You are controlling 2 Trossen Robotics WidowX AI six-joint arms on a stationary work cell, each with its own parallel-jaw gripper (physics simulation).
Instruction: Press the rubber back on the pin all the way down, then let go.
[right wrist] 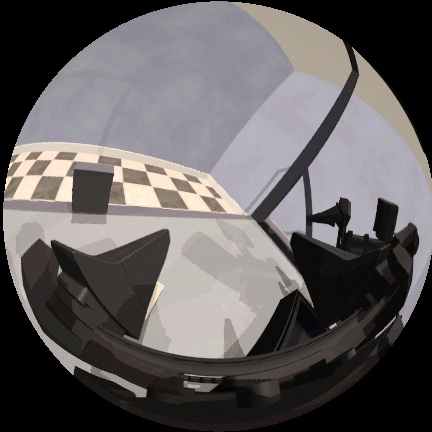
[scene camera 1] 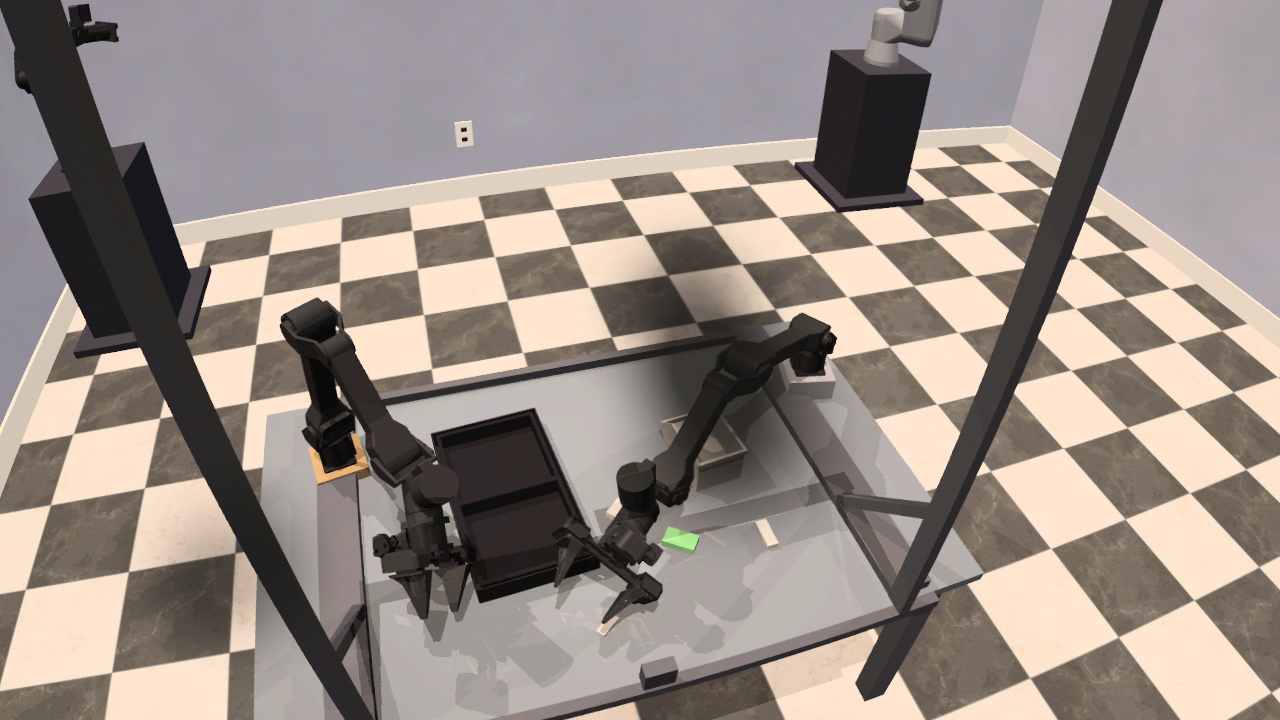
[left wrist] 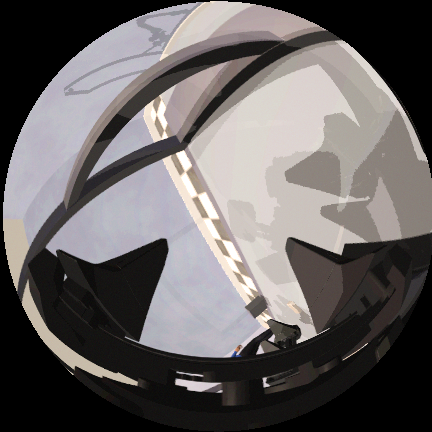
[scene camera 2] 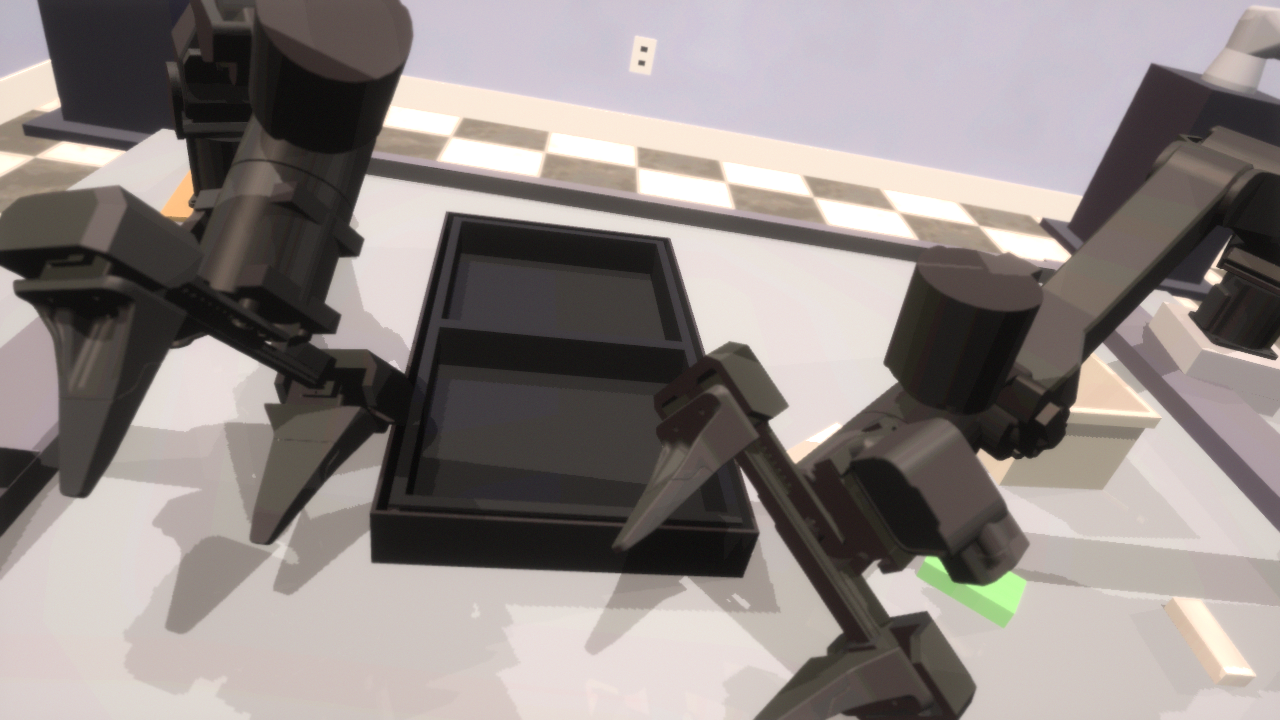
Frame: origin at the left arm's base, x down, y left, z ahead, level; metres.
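Where they show: left gripper, fingertip midpoint: [scene camera 1: 440,615] [left wrist: 228,244] [scene camera 2: 178,523]; right gripper, fingertip midpoint: [right wrist: 233,237] [scene camera 1: 579,605] [left wrist: 265,328] [scene camera 2: 680,648]; left arm's base at its link origin: [scene camera 1: 337,457]; right arm's base at its link origin: [scene camera 1: 807,366] [scene camera 2: 1230,336].
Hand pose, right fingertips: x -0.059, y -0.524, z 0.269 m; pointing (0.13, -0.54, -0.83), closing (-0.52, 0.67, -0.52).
Observation:
Things, the pixels of their top centre, and the offset from my right fingertips. "spot": a spot on its surface instead.
- small cream block at its top centre: [right wrist: 147,296] [scene camera 1: 607,624] [left wrist: 292,308] dy -0.008, dx +0.076, dz +0.043 m
- green block at its top centre: [scene camera 2: 975,571] [scene camera 1: 680,538] dy +0.083, dx +0.070, dz +0.228 m
- black two-compartment tray at its top centre: [scene camera 2: 565,333] [scene camera 1: 508,490] dy +0.297, dx +0.046, dz -0.002 m
- cream piece at its top centre: [scene camera 2: 824,446] [scene camera 1: 622,502] dy +0.200, dx +0.070, dz +0.175 m
- beige bin at a spot on its surface: [scene camera 2: 1069,456] [scene camera 1: 719,473] spot: dy +0.167, dx +0.052, dz +0.357 m
- dark box at its top centre: [right wrist: 94,166] [scene camera 1: 659,665] [left wrist: 249,313] dy -0.131, dx +0.026, dz +0.065 m
No piece that I can identify as the pin or its rubber back shows in these views; they may be hidden or too small to tell. My left gripper [scene camera 1: 442,612] [scene camera 2: 169,517] [left wrist: 228,244] is open and empty above the table, left of the black tray. My right gripper [scene camera 1: 580,602] [scene camera 2: 689,632] [right wrist: 233,237] is open and empty, over the table by the tray's near right corner. A small cream block [scene camera 1: 606,626] [left wrist: 293,307] shows beside its nearer fingertip in scene camera 1. A green block [scene camera 1: 680,540] [scene camera 2: 975,589] lies right of the right gripper.
The black two-compartment tray [scene camera 1: 537,582] [scene camera 2: 563,544] stands between the arms. A cream block [scene camera 1: 767,533] [scene camera 2: 1208,640] lies farther right. Another cream piece [scene camera 1: 614,508] is partly behind the right arm, near a beige bin [scene camera 1: 723,471] [scene camera 2: 1069,456]. A dark box [scene camera 1: 658,671] sits at the front edge.

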